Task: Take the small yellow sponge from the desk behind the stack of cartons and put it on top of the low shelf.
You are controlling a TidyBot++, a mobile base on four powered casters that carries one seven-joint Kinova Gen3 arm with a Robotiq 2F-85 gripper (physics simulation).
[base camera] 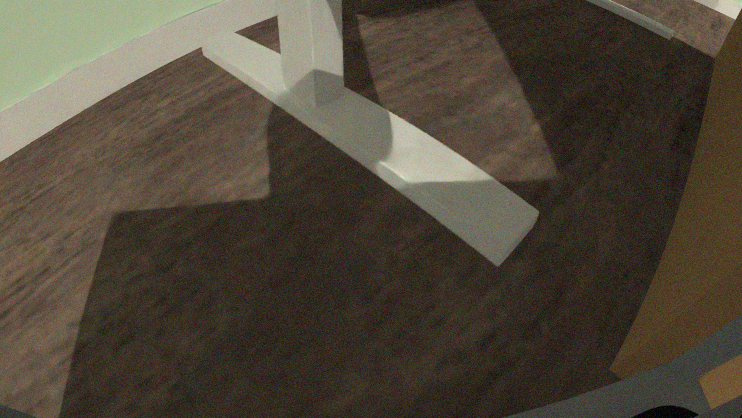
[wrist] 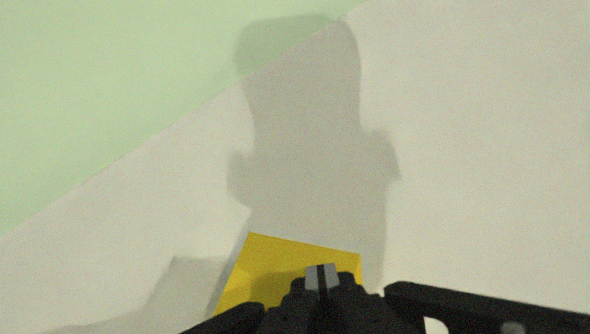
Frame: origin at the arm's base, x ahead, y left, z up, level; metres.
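Seen in the pictures: gripper, fingertip midpoint: point(wrist: 323, 285).
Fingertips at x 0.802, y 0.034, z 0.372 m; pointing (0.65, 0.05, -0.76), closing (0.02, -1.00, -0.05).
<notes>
Pixels of each thing's top centre, then the offset from my fingertips to it. "spot": a spot on its surface instead. Level surfaces: height alone.
- yellow sponge at a spot on its surface: point(wrist: 290, 255) spot: 0.020 m ahead, 0.015 m left, 0.004 m down
- pale desk top at its surface level: 0.049 m down
- white desk leg at a spot on its surface: point(base camera: 311, 46) spot: 0.218 m back, 0.008 m right, 0.645 m down
- dark wood floor at its surface level: 0.769 m down
The yellow sponge point(wrist: 290, 255) lies on the pale desk top point(wrist: 475, 150) at the bottom of the wrist view, left of centre. My gripper point(wrist: 323, 285) is shut with its two fingertips together and nothing visible between them. The fingertips show in front of the sponge, over its right part, and hide some of it. Whether they touch it I cannot tell. The low shelf does not show in either view.
In the base view, a white desk leg point(base camera: 311, 46) stands on a long white foot point(base camera: 456, 207) on the dark wood floor point(base camera: 311, 311). A tall brown surface point(base camera: 690, 233), perhaps a carton, rises close at the right. A green wall point(base camera: 67, 46) point(wrist: 100, 75) borders the desk.
</notes>
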